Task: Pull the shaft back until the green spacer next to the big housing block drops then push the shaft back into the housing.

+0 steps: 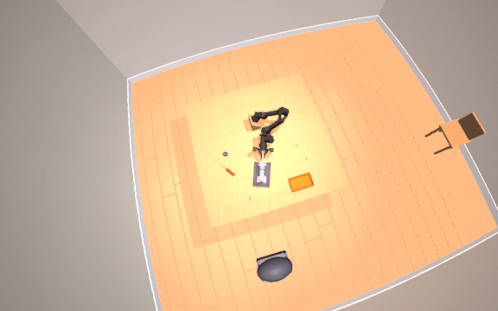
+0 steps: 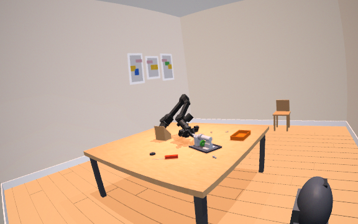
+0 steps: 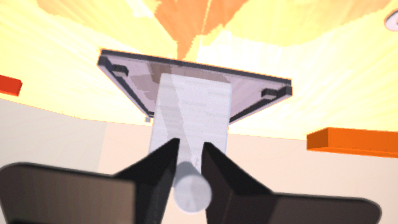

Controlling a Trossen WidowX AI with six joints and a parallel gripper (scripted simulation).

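My gripper tip is 10 cm short of the small green spacer, 4 cm to the left of it and 3 cm above it. Also, from my gripper tip: light grey shaft (3 cm ahead, 2 cm above, 1 cm to the right); then small dark disc (31 cm to the right, 18 cm behind, 6 cm below); then red screwdriver (34 cm to the right, 6 cm below, 3 cm behind).
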